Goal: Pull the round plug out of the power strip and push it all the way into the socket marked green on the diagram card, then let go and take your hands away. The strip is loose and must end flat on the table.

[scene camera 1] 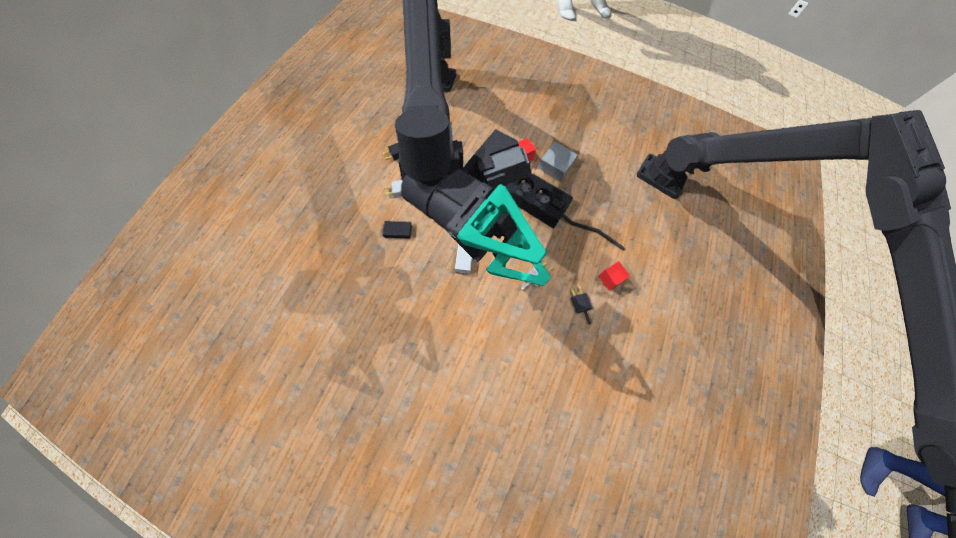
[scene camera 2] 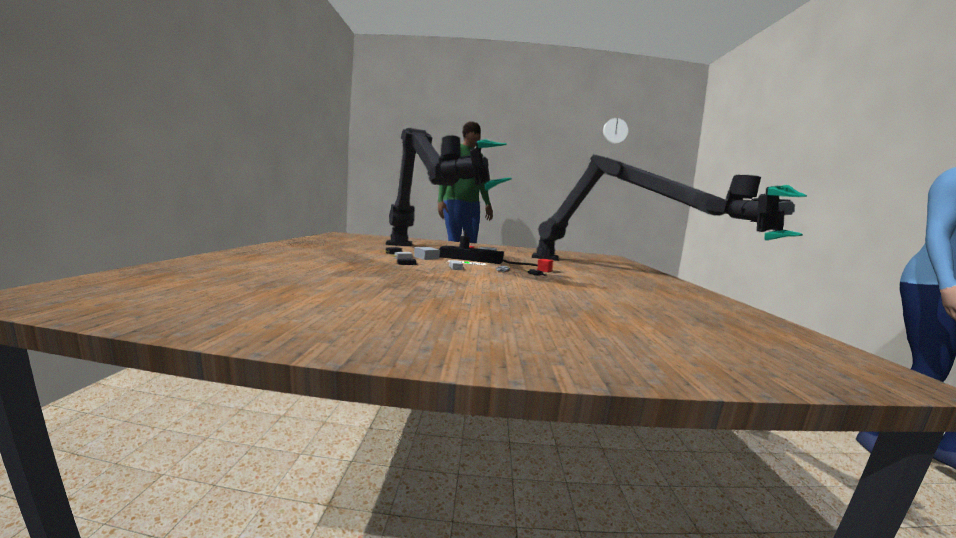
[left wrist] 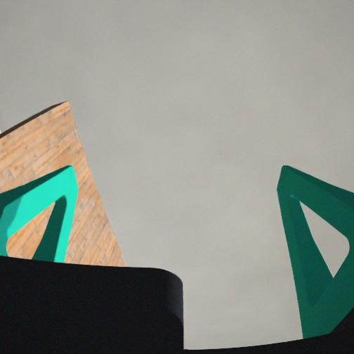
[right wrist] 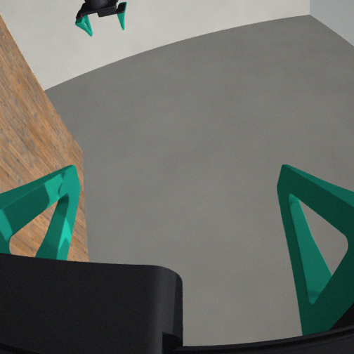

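Seen in the pictures: left gripper, between the fingertips: (scene camera 2: 803,215); right gripper, between the fingertips: (scene camera 1: 545,271) (scene camera 2: 508,161); left arm's base, origin of its link: (scene camera 1: 660,177) (scene camera 2: 545,258); right arm's base, origin of its link: (scene camera 2: 399,244).
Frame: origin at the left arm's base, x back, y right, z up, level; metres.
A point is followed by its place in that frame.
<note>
The black power strip (scene camera 1: 560,206) {x -0.280, y 0.175, z 0.042 m} (scene camera 2: 484,255) {x -0.313, y 0.226, z 0.027 m} lies on the table, with two round sockets showing in scene camera 1. A dark upright plug (scene camera 2: 464,241) {x -0.294, y 0.313, z 0.070 m} stands on it in scene camera 2; in scene camera 1 my right arm hides that part. The diagram card (scene camera 2: 476,263) {x -0.383, y 0.239, z 0.004 m} with a green mark lies in front of the strip, mostly hidden in scene camera 1. My right gripper (scene camera 1: 546,266) {x -0.574, y 0.128, z 0.343 m} (scene camera 2: 508,161) {x -0.574, y 0.128, z 0.343 m} (right wrist: 178,175) is open and empty, high above the table. My left gripper (scene camera 2: 803,214) {x -0.637, y -0.632, z 0.265 m} (left wrist: 177,176) (right wrist: 107,31) is open and empty, far off to the right.
Loose on the table are a red cube (scene camera 1: 613,275) {x -0.356, y 0.000, z 0.040 m} (scene camera 2: 545,265) {x -0.368, y -0.007, z 0.023 m}, a black plug (scene camera 1: 581,302) {x -0.437, y 0.025, z 0.013 m} (scene camera 2: 536,272) {x -0.457, y 0.019, z 0.011 m}, a white plug (scene camera 1: 462,261) {x -0.510, y 0.281, z 0.022 m} (scene camera 2: 455,265) {x -0.529, y 0.277, z 0.015 m} and a black block (scene camera 1: 397,229) {x -0.530, y 0.444, z 0.015 m} (scene camera 2: 406,261) {x -0.545, y 0.441, z 0.012 m}. Another red cube (scene camera 1: 528,148) {x -0.179, y 0.320, z 0.040 m} and a grey box (scene camera 1: 558,159) {x -0.159, y 0.244, z 0.036 m} lie behind the strip. Its cable (scene camera 1: 594,229) {x -0.260, y 0.081, z 0.007 m} trails right.
</note>
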